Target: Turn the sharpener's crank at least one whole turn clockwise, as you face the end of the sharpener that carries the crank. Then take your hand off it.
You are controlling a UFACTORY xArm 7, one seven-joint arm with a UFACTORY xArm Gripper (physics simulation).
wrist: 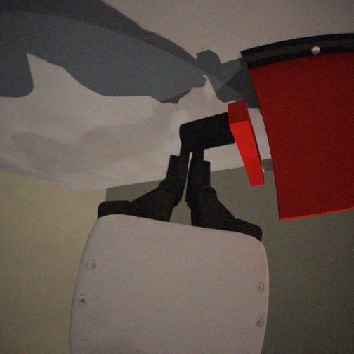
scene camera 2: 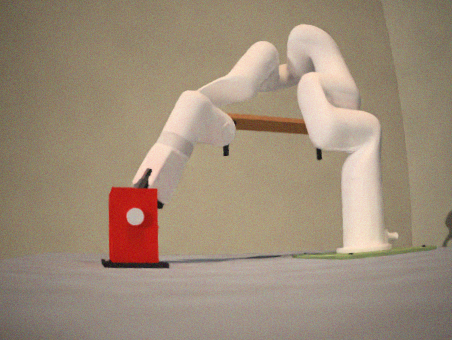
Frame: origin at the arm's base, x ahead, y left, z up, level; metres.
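Seen in the pictures: arm's base at its link origin: (scene camera 2: 364, 251).
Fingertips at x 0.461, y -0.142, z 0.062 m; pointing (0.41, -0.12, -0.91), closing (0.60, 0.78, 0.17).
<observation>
Offsets run from my fingertips to a thing's top centre. "spot": to the spot under its first point. Level surfaces: height alone.
The red sharpener @[spot: dx +0.057, dy +0.179, dz -0.029 m] (scene camera 2: 120, 242) (wrist: 315, 135) stands upright on its black base. Its side with a white round disc @[spot: dx +0.033, dy +0.188, dz +0.013 m] (scene camera 2: 135, 216) faces scene camera 2. In the wrist view the red crank arm (wrist: 248, 150) runs from the short grey shaft toward the base side, with the black cylindrical handle (wrist: 207, 132) at its far end. My gripper (wrist: 189, 154) is shut and empty. Its fingertips are at the handle, overlapping it in the wrist view; whether they touch is unclear. In scene camera 2 the fingertips and the crank are hidden behind the sharpener.
A brown beam (scene camera 2: 270, 124) with black legs stands behind the arm. The arm's base stands on a green plate (scene camera 2: 325, 256) at the right. The grey table @[dz -0.069 m] (scene camera 2: 225, 300) carries the sharpener, and the arm's shadow falls on it near the sharpener in the wrist view.
</observation>
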